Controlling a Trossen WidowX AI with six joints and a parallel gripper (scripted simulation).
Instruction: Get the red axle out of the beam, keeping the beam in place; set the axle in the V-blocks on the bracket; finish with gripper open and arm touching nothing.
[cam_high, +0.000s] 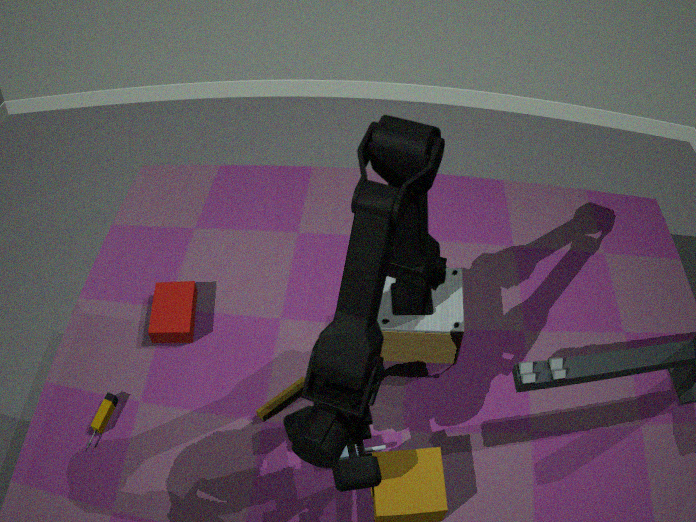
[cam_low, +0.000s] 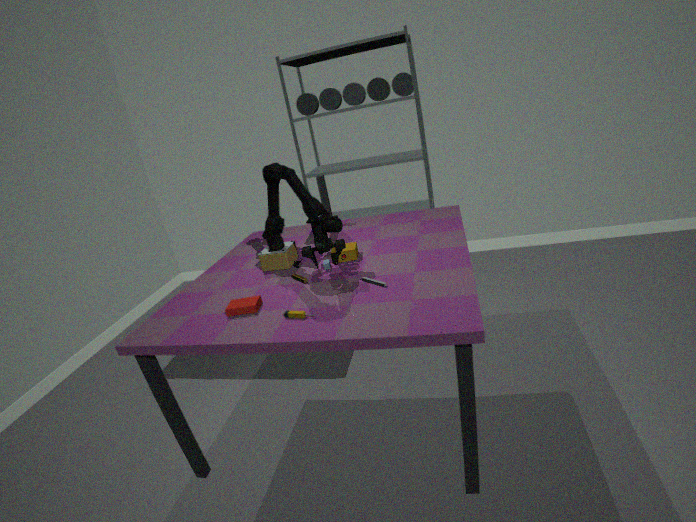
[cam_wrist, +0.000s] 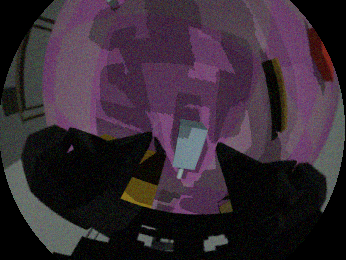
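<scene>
The yellow beam lies 9 cm to the left of my gripper tip, 7 cm ahead of it and 2 cm above it. From my gripper tip the other things lie so: grey-blue peg 2 cm to the left, 1 cm behind, 1 cm above; red block 31 cm to the right, 28 cm behind, 1 cm above; brown rod 10 cm to the right, 10 cm behind.
</scene>
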